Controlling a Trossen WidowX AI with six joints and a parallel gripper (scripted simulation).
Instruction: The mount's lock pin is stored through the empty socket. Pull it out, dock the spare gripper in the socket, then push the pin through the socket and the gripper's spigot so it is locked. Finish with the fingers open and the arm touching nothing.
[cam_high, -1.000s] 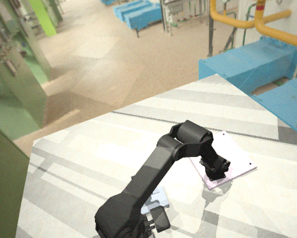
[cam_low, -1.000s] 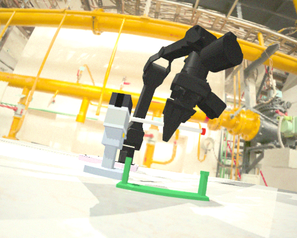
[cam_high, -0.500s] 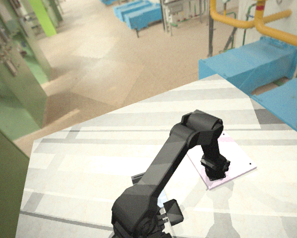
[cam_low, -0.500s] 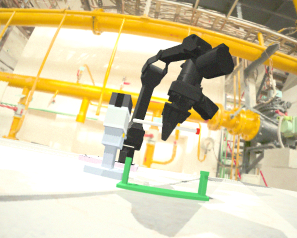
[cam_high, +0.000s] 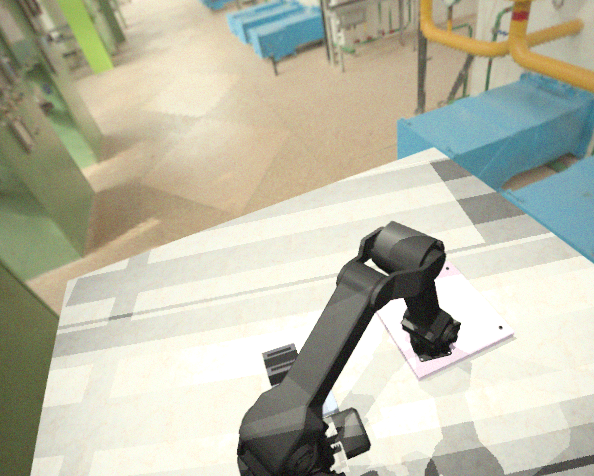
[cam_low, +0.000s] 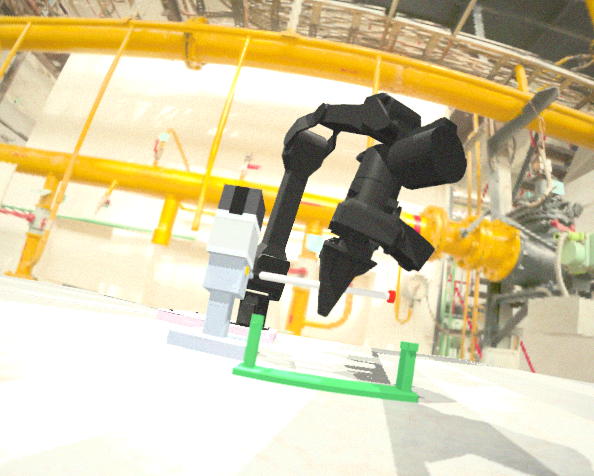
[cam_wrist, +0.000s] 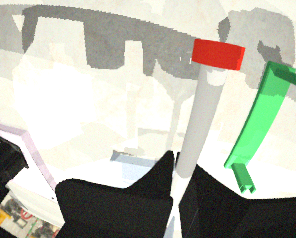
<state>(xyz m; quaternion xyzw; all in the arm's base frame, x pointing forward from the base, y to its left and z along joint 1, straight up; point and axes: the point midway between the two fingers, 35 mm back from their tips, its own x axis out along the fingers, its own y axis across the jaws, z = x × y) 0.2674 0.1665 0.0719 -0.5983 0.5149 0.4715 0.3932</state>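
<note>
Now: gripper tip 11 cm to the left of the grey mount and 1 cm above it. Round my gripper tip: spare gripper 11 cm to the right, 7 cm above, 1 cm ahead; green cradle 9 cm ahead, 3 cm below, 2 cm to the left.
</note>
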